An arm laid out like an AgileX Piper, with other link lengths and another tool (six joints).
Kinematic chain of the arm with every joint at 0, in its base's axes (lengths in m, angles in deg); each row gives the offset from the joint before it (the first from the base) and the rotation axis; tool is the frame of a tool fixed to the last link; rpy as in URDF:
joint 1: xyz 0 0 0.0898 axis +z
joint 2: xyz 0 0 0 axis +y
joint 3: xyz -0.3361 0 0.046 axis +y
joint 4: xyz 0.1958 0 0.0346 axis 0.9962 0 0.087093
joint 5: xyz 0 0 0 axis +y
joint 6: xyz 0.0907 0 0.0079 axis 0.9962 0 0.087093
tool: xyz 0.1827 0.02 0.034 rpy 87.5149 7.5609 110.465
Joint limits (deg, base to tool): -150..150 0..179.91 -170..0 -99.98..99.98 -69.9..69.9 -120..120
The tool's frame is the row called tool.
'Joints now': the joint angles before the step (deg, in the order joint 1, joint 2, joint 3, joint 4, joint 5, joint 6). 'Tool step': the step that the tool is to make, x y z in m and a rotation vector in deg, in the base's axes. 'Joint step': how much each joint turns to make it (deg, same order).
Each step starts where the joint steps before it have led.
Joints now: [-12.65, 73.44, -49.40, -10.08, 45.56, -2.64]
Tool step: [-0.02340, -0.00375, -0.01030, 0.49, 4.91, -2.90]
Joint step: [0.00, 0.01, -0.01, -1.38, 5.36, 2.64]
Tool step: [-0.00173, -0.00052, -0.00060, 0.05, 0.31, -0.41]
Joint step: [0.00, -0.01, 0.01, -0.14, 0.39, 0.41]
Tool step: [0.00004, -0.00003, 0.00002, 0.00, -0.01, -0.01]
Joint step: [0.00, 0.00, 0.00, 0.00, -0.01, 0.01]
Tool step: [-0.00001, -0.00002, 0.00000, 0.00, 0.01, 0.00]
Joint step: [0.00, 0.01, -0.01, 0.00, 0.01, -0.01]
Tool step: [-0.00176, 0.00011, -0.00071, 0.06, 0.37, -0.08]
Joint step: [-0.01, -0.01, 0.01, 0.00, 0.38, 0.00]
